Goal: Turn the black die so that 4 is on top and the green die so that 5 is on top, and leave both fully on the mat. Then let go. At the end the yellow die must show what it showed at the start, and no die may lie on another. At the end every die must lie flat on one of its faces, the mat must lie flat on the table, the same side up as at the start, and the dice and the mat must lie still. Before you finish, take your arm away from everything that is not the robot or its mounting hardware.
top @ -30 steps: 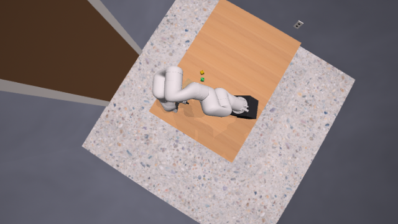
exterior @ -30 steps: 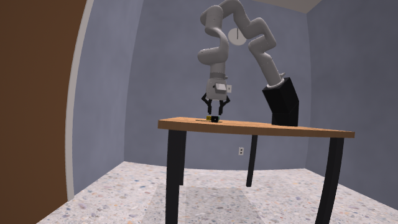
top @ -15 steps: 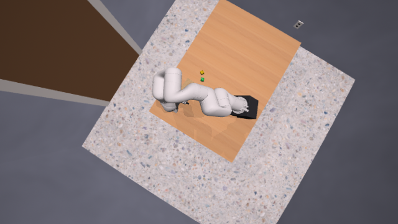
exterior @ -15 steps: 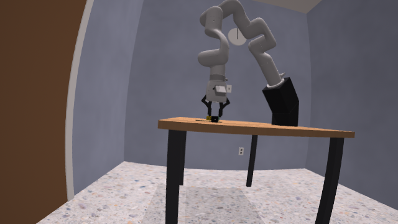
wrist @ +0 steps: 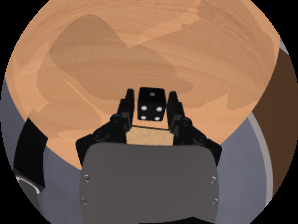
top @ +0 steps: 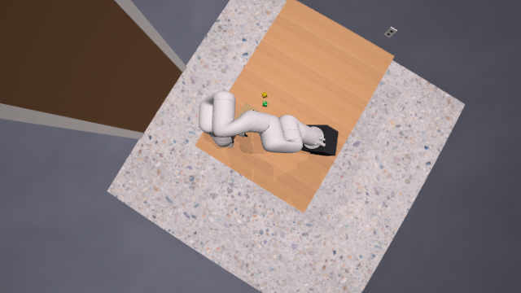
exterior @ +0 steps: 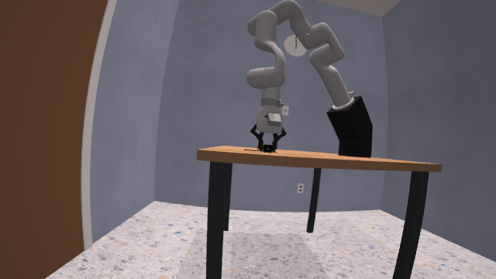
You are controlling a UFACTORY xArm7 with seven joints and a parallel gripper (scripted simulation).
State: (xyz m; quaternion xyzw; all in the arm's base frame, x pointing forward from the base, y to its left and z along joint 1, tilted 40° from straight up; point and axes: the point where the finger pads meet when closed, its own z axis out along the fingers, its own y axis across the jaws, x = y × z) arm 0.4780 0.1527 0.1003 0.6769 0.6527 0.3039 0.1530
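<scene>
My gripper is now 10 mm above the black die. The rest, counted from my hand: yellow die (320 mm to the right, 10 mm below, 10 mm behind); tan mat (140 mm to the right, 20 mm below, 10 mm ahead); green die (270 mm to the right, 50 mm behind, 10 mm below).
</scene>
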